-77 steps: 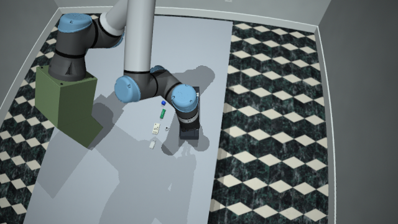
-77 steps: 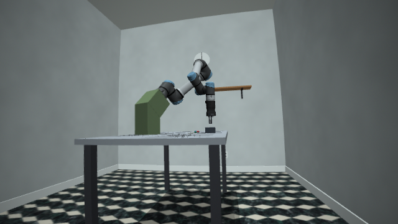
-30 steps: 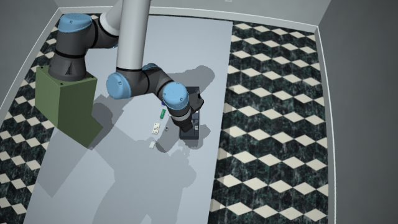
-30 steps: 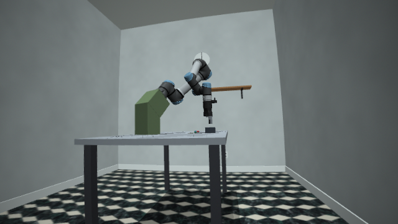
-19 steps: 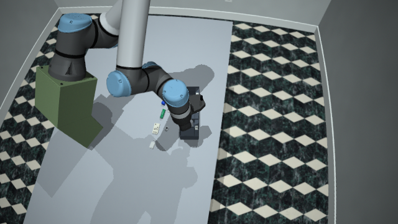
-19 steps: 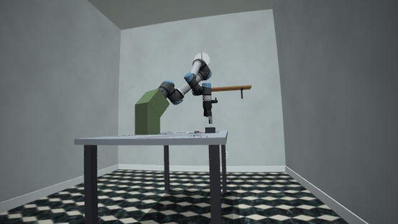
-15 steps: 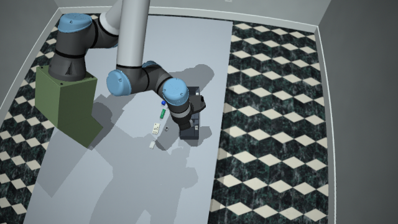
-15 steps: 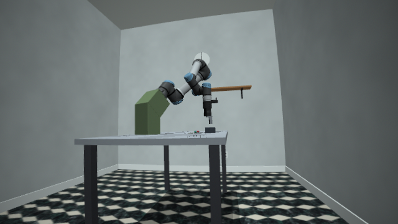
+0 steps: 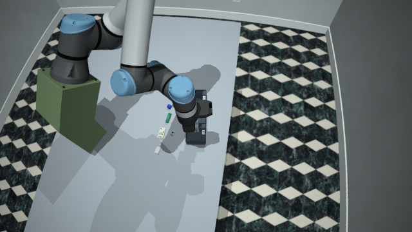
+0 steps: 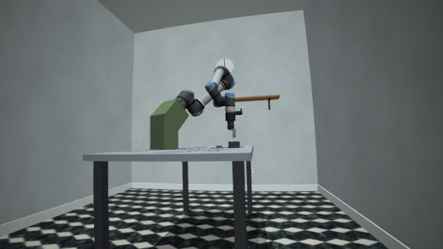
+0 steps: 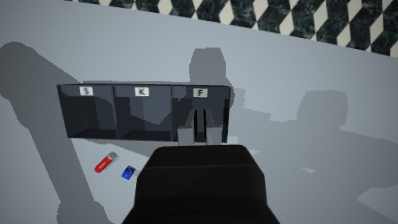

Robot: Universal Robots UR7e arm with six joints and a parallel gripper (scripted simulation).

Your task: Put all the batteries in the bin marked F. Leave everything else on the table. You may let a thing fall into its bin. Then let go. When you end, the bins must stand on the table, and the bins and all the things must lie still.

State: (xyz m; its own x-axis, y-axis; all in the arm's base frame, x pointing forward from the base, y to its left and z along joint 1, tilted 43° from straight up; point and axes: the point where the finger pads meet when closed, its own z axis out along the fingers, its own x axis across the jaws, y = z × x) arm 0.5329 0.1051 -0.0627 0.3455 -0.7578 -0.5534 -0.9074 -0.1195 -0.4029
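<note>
My hand is 3 cm past the dark bin, 8 cm to the right of it and 7 cm above it. From my hand the other things lie so: white domino (16 cm behind, 4 cm to the right, 9 cm below); then green battery (16 cm behind, 4 cm to the left, 9 cm below); then ring-shaped part (11 cm behind, 2 cm to the right, 9 cm below).
</note>
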